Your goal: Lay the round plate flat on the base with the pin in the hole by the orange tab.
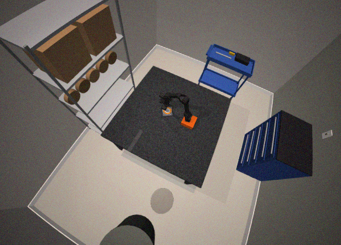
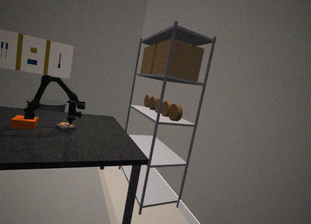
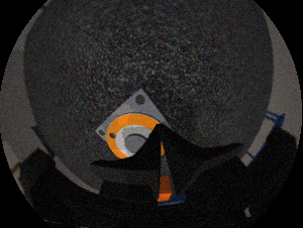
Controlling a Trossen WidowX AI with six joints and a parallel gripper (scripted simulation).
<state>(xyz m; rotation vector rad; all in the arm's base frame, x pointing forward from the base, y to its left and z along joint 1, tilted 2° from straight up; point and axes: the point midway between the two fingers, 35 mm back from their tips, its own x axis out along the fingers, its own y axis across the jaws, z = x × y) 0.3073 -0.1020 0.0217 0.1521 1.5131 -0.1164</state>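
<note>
Now: the grey square base 3 cm behind my gripper tip, 4 cm to the left of it and 2 cm below it.
</note>
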